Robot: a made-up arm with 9 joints. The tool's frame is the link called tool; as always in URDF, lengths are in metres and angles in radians.
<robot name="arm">
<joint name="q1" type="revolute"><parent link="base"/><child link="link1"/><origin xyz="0.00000 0.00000 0.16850"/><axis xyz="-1 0 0"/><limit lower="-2.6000" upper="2.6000"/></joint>
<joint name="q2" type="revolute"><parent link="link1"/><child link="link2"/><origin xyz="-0.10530 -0.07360 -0.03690"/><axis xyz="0 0 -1"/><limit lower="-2.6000" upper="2.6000"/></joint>
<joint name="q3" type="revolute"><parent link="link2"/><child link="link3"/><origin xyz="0.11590 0.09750 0.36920"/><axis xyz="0 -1 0"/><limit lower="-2.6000" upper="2.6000"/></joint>
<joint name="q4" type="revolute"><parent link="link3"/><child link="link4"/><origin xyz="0.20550 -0.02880 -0.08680"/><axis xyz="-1 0 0"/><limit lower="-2.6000" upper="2.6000"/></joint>
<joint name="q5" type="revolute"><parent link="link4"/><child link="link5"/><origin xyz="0.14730 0.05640 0.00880"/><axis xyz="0 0 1"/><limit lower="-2.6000" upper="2.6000"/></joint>
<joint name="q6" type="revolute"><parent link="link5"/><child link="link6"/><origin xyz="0.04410 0.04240 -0.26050"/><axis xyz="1 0 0"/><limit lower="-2.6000" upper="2.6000"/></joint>
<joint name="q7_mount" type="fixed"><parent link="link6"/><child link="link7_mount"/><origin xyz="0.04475 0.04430 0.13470"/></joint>
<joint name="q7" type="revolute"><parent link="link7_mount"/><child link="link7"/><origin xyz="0.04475 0.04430 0.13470"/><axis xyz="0 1 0"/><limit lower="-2.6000" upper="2.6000"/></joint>
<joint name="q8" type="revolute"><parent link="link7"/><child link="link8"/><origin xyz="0.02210 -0.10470 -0.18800"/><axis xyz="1 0 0"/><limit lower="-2.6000" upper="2.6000"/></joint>
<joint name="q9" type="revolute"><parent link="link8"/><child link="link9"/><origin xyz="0.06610 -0.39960 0.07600"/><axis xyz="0 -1 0"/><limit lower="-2.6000" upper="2.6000"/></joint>
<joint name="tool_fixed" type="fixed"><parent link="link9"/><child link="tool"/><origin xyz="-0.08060 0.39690 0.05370"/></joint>
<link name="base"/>
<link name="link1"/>
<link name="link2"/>
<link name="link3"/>
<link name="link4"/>
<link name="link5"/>
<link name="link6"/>
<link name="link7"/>
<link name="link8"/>
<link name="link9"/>
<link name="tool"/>
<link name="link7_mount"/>
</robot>
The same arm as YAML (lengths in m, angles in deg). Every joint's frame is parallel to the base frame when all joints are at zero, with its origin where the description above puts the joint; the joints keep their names.
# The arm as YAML. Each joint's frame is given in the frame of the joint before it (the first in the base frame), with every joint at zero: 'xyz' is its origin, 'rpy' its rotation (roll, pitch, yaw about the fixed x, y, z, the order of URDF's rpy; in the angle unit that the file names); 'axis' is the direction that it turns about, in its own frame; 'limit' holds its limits. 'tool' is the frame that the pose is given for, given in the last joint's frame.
units:
  length: m
  angle: deg
joints:
  - name: q1
    type: revolute
    origin:
      xyz: [0.0, 0.0, 0.1685]
      rpy: [0.0, 0.0, 0.0]
    axis: [-1.0, 0.0, 0.0]
    limit:
      lower: -148.97
      upper: 148.97
  - name: q2
    type: revolute
    origin:
      xyz: [-0.1053, -0.0736, -0.0369]
      rpy: [0.0, 0.0, 0.0]
    axis: [0.0, 0.0, -1.0]
    limit:
      lower: -148.97
      upper: 148.97
  - name: q3
    type: revolute
    origin:
      xyz: [0.1159, 0.0975, 0.3692]
      rpy: [0.0, 0.0, 0.0]
    axis: [0.0, -1.0, 0.0]
    limit:
      lower: -148.97
      upper: 148.97
  - name: q4
    type: revolute
    origin:
      xyz: [0.2055, -0.0288, -0.0868]
      rpy: [0.0, 0.0, 0.0]
    axis: [-1.0, 0.0, 0.0]
    limit:
      lower: -148.97
      upper: 148.97
  - name: q5
    type: revolute
    origin:
      xyz: [0.1473, 0.0564, 0.0088]
      rpy: [0.0, 0.0, 0.0]
    axis: [0.0, 0.0, 1.0]
    limit:
      lower: -148.97
      upper: 148.97
  - name: q6
    type: revolute
    origin:
      xyz: [0.0441, 0.0424, -0.2605]
      rpy: [0.0, 0.0, 0.0]
    axis: [1.0, 0.0, 0.0]
    limit:
      lower: -148.97
      upper: 148.97
  - name: q7
    type: revolute
    origin:
      xyz: [0.0895, 0.0886, 0.2694]
      rpy: [0.0, 0.0, 0.0]
    axis: [0.0, 1.0, 0.0]
    limit:
      lower: -148.97
      upper: 148.97
  - name: q8
    type: revolute
    origin:
      xyz: [0.0221, -0.1047, -0.188]
      rpy: [0.0, 0.0, 0.0]
    axis: [1.0, 0.0, 0.0]
    limit:
      lower: -148.97
      upper: 148.97
  - name: q9
    type: revolute
    origin:
      xyz: [0.0661, -0.3996, 0.076]
      rpy: [0.0, 0.0, 0.0]
    axis: [0.0, -1.0, 0.0]
    limit:
      lower: -148.97
      upper: 148.97
tool:
  origin:
    xyz: [-0.0806, 0.3969, 0.0537]
    rpy: [0.0, 0.0, 0.0]

